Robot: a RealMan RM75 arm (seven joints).
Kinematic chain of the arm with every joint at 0, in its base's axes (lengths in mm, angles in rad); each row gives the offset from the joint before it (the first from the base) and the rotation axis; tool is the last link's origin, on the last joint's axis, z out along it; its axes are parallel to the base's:
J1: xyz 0 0 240.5 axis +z
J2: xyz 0 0 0 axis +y
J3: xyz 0 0 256 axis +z
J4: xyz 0 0 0 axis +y
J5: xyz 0 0 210 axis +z
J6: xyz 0 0 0 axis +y
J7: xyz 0 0 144 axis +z
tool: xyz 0 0 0
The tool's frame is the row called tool.
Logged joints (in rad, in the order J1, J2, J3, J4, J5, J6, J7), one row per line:
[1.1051, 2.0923, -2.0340, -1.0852, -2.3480, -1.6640, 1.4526]
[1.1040, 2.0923, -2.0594, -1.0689, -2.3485, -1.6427, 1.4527]
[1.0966, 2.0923, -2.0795, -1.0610, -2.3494, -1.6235, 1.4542]
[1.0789, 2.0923, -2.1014, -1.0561, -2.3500, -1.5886, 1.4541]
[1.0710, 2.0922, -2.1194, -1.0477, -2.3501, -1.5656, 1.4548]
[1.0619, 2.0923, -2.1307, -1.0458, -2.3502, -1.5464, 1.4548]
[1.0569, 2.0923, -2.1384, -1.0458, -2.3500, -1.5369, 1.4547]
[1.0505, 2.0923, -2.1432, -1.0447, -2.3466, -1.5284, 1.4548]
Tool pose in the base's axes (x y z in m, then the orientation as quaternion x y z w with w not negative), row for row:
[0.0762, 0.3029, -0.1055, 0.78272, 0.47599, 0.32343, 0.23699]
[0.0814, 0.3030, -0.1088, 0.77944, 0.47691, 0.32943, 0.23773]
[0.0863, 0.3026, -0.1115, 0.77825, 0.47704, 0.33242, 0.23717]
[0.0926, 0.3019, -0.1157, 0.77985, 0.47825, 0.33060, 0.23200]
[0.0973, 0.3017, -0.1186, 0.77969, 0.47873, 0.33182, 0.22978]
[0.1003, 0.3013, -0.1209, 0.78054, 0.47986, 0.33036, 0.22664]
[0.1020, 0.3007, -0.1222, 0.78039, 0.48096, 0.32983, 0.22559]
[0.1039, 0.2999, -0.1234, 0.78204, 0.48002, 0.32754, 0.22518]
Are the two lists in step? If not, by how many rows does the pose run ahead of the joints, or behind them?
They are in step.
